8 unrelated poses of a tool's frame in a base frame.
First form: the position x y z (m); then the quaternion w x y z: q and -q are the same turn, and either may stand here.
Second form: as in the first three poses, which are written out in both.
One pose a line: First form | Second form
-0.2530, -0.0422, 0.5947, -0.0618, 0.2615, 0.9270, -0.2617 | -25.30, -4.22, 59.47, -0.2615, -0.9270, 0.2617, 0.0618
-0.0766, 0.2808, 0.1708, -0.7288, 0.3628, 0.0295, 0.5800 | -7.66, 28.08, 17.08, -0.3628, -0.0295, -0.5800, 0.7288
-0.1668, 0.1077, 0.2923, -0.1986, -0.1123, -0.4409, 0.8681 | -16.68, 10.77, 29.23, 0.1123, 0.4409, -0.8681, 0.1986
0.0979, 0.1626, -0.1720, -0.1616, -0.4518, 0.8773, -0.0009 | 9.79, 16.26, -17.20, 0.4518, -0.8773, 0.0009, 0.1616
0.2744, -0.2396, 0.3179, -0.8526, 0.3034, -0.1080, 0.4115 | 27.44, -23.96, 31.79, -0.3034, 0.1080, -0.4115, 0.8526
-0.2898, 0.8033, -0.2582, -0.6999, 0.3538, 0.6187, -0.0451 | -28.98, 80.33, -25.82, -0.3538, -0.6187, 0.0451, 0.6999
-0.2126, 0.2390, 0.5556, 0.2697, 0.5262, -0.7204, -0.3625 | -21.26, 23.90, 55.56, 0.5262, -0.7204, -0.3625, 0.2697
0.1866, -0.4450, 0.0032, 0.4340, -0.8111, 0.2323, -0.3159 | 18.66, -44.50, 0.32, -0.8111, 0.2323, -0.3159, 0.4340
